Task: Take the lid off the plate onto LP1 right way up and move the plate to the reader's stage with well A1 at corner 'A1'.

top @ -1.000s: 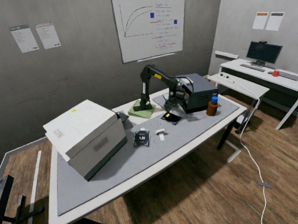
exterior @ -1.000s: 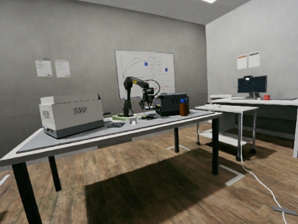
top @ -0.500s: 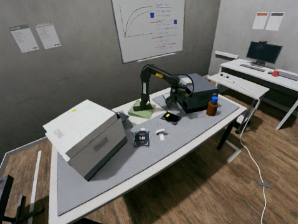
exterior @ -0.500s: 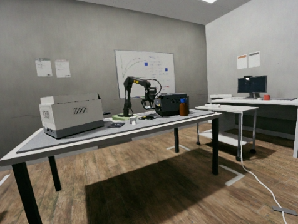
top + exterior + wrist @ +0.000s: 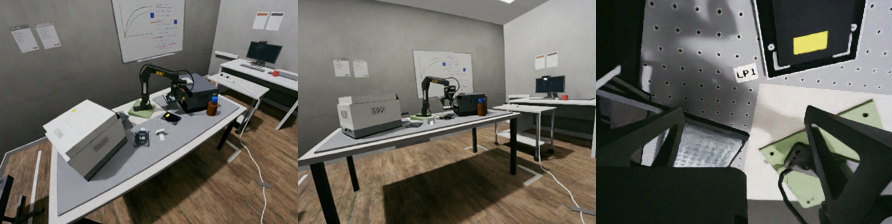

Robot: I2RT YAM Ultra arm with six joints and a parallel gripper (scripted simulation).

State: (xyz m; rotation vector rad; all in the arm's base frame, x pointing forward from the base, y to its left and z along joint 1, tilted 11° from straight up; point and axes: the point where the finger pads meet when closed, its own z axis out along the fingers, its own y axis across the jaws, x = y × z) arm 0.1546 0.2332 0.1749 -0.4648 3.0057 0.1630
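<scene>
My gripper is now 13 cm past the plate, 3 cm to the right of it and 4 cm above it. Also, from my hand: black lid (8 cm ahead, 5 cm to the right, 12 cm below); then brown capped bottle (18 cm ahead, 33 cm to the left, 2 cm below).
</scene>
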